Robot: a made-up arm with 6 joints. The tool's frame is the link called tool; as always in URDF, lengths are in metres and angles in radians. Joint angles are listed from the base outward. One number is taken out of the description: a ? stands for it. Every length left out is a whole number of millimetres.
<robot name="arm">
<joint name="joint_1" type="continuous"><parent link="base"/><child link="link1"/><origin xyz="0 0 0.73" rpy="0 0 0"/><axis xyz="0 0 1"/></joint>
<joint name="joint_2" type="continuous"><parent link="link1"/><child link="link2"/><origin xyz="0.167 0 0" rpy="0 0 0"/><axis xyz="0 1 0"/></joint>
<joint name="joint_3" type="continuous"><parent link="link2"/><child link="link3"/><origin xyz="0 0 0.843" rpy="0 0 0"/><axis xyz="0 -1 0"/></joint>
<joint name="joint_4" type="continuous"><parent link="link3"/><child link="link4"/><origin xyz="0.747 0 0.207" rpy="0 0 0"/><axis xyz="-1 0 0"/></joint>
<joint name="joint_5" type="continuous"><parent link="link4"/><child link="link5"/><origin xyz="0 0 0" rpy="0 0 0"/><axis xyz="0 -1 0"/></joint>
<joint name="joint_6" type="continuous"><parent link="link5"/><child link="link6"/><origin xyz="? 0 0" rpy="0 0 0"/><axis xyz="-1 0 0"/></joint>
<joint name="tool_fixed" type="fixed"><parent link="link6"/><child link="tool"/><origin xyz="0 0 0" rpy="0 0 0"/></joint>
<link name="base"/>
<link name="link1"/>
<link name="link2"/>
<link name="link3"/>
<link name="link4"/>
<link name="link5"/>
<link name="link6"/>
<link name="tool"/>
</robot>
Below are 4 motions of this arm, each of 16 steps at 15 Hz.
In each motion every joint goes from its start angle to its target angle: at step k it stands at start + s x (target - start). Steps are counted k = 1, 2, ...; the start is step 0. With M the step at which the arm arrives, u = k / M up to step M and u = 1 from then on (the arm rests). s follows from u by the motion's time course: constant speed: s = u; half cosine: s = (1 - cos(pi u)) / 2; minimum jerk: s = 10 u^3 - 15 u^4 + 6 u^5.
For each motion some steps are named. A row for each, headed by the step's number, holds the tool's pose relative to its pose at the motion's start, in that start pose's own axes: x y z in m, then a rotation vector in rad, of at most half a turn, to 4 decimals.
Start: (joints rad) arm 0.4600 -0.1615 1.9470 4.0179 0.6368 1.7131
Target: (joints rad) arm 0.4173 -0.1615 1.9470 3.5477 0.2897 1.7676
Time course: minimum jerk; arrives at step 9
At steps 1, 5, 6, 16:
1: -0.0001 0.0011 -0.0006 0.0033 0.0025 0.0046
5: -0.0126 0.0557 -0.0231 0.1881 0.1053 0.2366
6: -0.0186 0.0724 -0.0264 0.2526 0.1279 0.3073
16: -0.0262 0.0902 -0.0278 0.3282 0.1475 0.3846

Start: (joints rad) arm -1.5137 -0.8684 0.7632 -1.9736 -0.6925 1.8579
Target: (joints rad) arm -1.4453 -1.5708 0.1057 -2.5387 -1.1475 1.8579
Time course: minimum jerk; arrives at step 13
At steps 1, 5, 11, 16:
1: -0.0010 0.0012 0.0025 0.0019 -0.0022 0.0013
5: -0.0912 0.0907 0.1726 0.1255 -0.1691 0.0930
11: -0.4183 0.3083 0.4754 0.3488 -0.6214 0.2870
16: -0.4347 0.3172 0.4840 0.3559 -0.6419 0.2942

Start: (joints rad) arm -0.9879 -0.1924 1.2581 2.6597 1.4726 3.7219
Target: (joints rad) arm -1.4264 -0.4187 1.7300 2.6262 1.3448 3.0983
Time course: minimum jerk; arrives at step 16
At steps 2, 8, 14, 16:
2: -0.0099 0.0040 0.0027 0.0049 -0.0071 -0.0117
8: -0.2673 0.2059 0.0702 0.1080 -0.2580 -0.3133
14: -0.4084 0.5300 0.0960 0.1156 -0.5502 -0.4928
16: -0.4107 0.5422 0.0958 0.1141 -0.5600 -0.4964

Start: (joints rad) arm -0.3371 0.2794 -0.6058 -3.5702 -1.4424 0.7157
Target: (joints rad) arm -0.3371 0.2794 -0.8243 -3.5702 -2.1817 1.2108
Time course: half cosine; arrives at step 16
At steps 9, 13, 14, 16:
9: -0.0966 0.0479 0.0037 -0.3475 0.2147 0.2434
13: -0.1572 0.0732 0.0018 -0.5260 0.3085 0.3944
14: -0.1665 0.0768 0.0014 -0.5513 0.3209 0.4175
16: -0.1742 0.0798 0.0010 -0.5719 0.3308 0.4369

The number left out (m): 0.191
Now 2 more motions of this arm.
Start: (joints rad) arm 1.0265 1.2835 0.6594 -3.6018 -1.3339 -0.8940
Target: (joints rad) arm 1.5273 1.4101 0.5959 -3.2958 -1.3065 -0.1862
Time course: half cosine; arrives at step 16
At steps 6, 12, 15, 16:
6: -0.1798 -0.0847 0.2382 -0.1760 -0.2234 -0.0658
12: -0.5805 -0.2678 0.5633 -0.4636 -0.5640 -0.3297
15: -0.6945 -0.3177 0.6225 -0.5278 -0.6327 -0.4235
16: -0.7027 -0.3212 0.6263 -0.5322 -0.6372 -0.4304

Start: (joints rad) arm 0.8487 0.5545 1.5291 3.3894 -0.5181 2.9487
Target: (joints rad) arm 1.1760 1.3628 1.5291 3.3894 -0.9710 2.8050
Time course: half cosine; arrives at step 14
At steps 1, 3, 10, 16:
1: -0.0052 0.0049 -0.0159 0.0071 0.0040 0.0017
3: -0.0504 0.0476 -0.1355 0.0620 0.0345 0.0149
10: -0.6093 0.5467 -0.7777 0.4743 0.2543 0.1157
16: -0.8155 0.7087 -0.8610 0.5866 0.3137 0.1434

